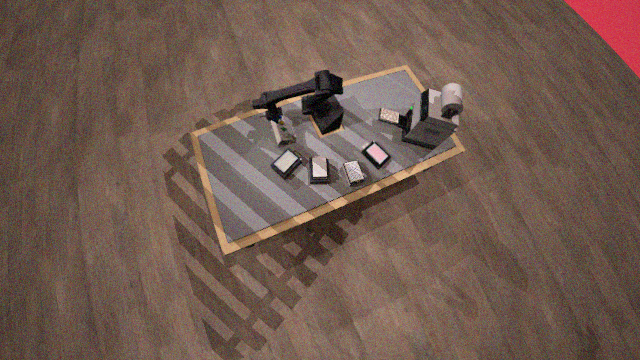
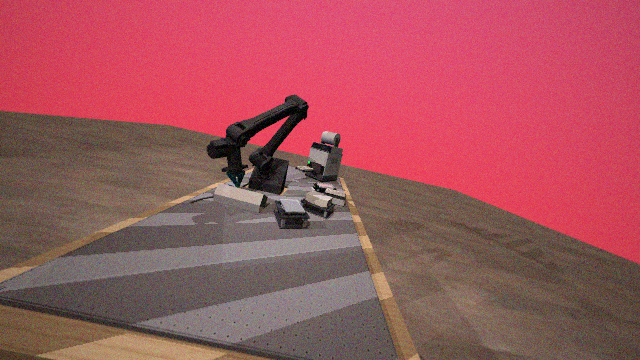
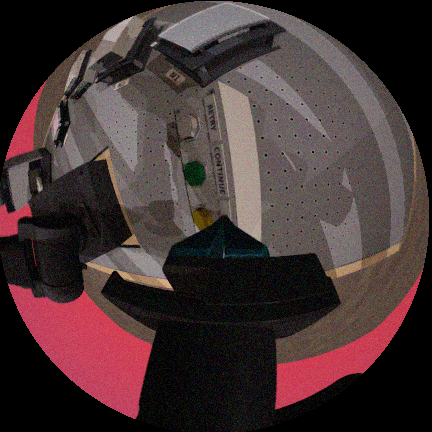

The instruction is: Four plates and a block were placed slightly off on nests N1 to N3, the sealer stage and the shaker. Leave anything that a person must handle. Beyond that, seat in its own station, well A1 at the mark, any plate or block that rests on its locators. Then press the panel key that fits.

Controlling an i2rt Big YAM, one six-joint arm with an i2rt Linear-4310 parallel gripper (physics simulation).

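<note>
My gripper (image 1: 278,120) (image 2: 235,183) (image 3: 224,221) is shut and empty, its tips over the yellow key (image 3: 202,218) of the panel (image 1: 283,135) (image 2: 239,196) (image 3: 246,167); contact cannot be told. The green key (image 3: 194,173) by CONTINUE and the clear key (image 3: 189,125) by RETRY are uncovered; the yellow key's label is hidden. A pale plate (image 1: 287,162) (image 2: 291,205) (image 3: 215,27) lies on nest N1 (image 3: 220,62). A beige-topped piece (image 1: 320,167) (image 2: 320,200) is at N2. A white welled plate (image 1: 353,171), a pink-topped plate (image 1: 376,153) and a tan welled plate (image 1: 389,115) lie farther right. Exact seating is too small to tell.
The grey machine (image 1: 429,131) (image 2: 325,162) with a white roll (image 1: 452,97) (image 2: 330,138) stands at the far end, beside the tan plate. The arm's base (image 1: 327,117) (image 2: 270,176) stands near the panel. Wooden edging (image 1: 210,200) (image 2: 380,285) borders the table.
</note>
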